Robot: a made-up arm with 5 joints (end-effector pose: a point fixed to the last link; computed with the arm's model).
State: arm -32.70 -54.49 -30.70 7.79 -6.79
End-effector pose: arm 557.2 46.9 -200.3 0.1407 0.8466 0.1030 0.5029
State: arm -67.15 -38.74 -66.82 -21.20 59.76
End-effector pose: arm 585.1 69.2 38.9 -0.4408 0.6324 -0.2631 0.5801
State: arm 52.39 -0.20 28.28 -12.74 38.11
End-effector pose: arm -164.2 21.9 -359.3 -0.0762 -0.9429 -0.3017 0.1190
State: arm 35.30 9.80 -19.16 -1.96 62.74
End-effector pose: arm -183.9 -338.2 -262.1 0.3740 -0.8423 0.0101 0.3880
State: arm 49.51 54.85 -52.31 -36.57 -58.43
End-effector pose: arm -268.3 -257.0 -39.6 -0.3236 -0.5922 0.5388 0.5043
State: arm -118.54 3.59 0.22 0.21 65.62
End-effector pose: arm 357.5 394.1 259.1 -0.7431 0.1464 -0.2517 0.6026
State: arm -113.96 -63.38 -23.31 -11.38 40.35
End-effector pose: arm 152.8 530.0 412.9 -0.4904 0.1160 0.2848 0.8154
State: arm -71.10 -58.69 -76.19 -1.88 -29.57
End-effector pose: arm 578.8 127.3 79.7 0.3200 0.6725 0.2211 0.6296
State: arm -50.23 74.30 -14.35 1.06 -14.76
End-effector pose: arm 279.3 -267.1 14.2 0.1961 -0.8349 0.5143 0.0052
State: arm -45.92 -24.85 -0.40 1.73 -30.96
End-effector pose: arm 467.9 243.0 -154.6 0.0301 0.8806 0.3112 0.3562
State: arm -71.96 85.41 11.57 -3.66 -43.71
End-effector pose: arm 234.3 -131.0 -32.9 0.0328 0.9270 -0.3581 0.1069
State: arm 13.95 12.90 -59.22 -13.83 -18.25
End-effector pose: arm 8.4 -380.3 -222.6 -0.1096 -0.8715 0.4627 0.1202
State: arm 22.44 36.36 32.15 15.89 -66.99
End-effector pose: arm -118.4 -74.2 -307.6 -0.5745 -0.7096 0.2331 0.3349
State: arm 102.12 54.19 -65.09 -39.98 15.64
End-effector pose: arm -315.5 -161.3 298.6 -0.0403 -0.3629 -0.0461 0.9298
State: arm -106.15 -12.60 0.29 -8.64 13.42
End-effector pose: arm 299.7 461.8 148.7 -0.6156 0.4604 0.1991 0.6078
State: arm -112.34 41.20 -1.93 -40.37 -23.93
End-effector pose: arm 230.5 264.4 7.6 -0.4624 0.8170 0.1267 0.3203
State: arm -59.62 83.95 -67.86 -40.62 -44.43
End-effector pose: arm 335.4 -220.7 137.5 -0.0255 0.7633 -0.6032 0.2297
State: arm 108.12 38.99 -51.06 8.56 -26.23
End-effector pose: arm -344.5 -212.9 318.7 0.0102 -0.3469 0.4267 0.8352
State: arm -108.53 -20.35 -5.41 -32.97 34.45
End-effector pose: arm 185.3 507.8 163.9 -0.7471 0.2008 0.2311 0.5900
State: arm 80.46 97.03 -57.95 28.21 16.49
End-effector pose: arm 5.8 -536.8 -27.7 0.6661 -0.0744 0.0614 0.7396
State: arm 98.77 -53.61 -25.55 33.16 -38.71
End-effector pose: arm -535.6 -183.3 -87.1 -0.6014 -0.3904 0.6674 0.2011
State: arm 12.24 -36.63 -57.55 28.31 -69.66
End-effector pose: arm 120.0 -411.2 -257.3 0.6458 0.5032 -0.4456 0.3621
